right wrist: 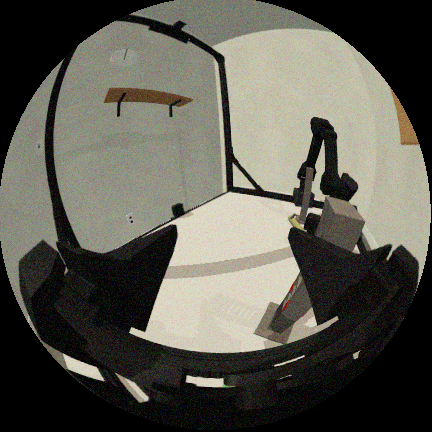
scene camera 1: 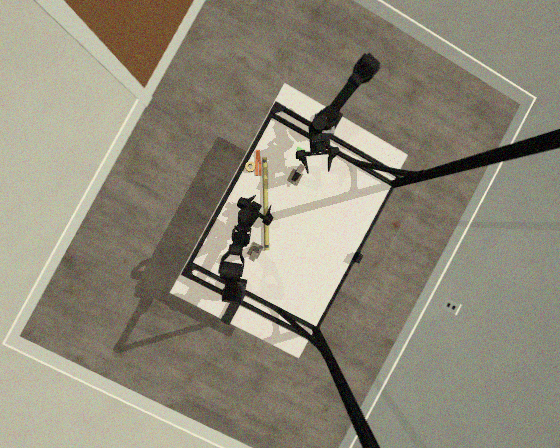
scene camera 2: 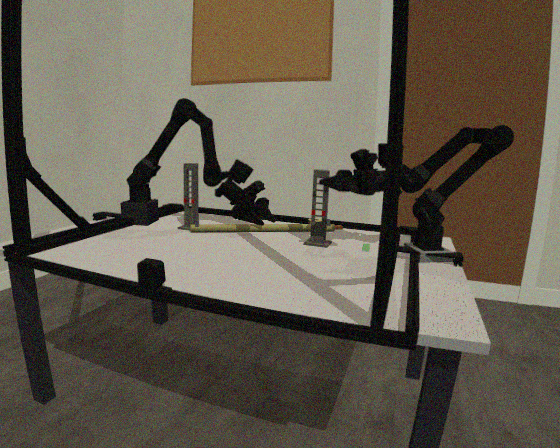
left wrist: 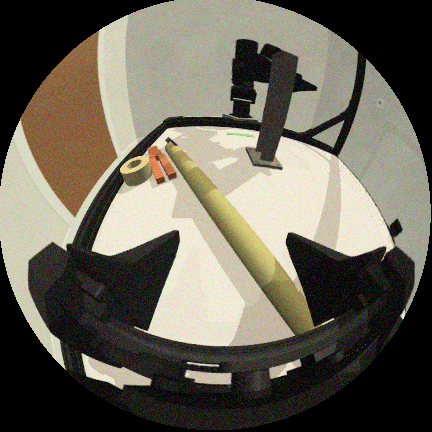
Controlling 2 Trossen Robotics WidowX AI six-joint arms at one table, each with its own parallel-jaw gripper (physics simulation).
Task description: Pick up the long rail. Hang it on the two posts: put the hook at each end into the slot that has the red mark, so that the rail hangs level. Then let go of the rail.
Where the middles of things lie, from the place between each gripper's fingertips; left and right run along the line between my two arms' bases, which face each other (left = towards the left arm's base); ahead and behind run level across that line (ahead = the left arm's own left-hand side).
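Labels:
The long olive rail [scene camera 2: 196,227] is 20 mm behind my left hand, 10 mm to the left of it and 10 mm below it. From that same left hand I find the yellow ring [left wrist: 136,170] 140 mm ahead, 120 mm to the right and 10 mm below.
With the long olive rail as the reference, my right gripper is 22 cm to the right of it, 14 cm short of it and 17 cm above it. The yellow ring, counted from my right hand, is 30 cm ahead, 10 cm to the left and 17 cm below.

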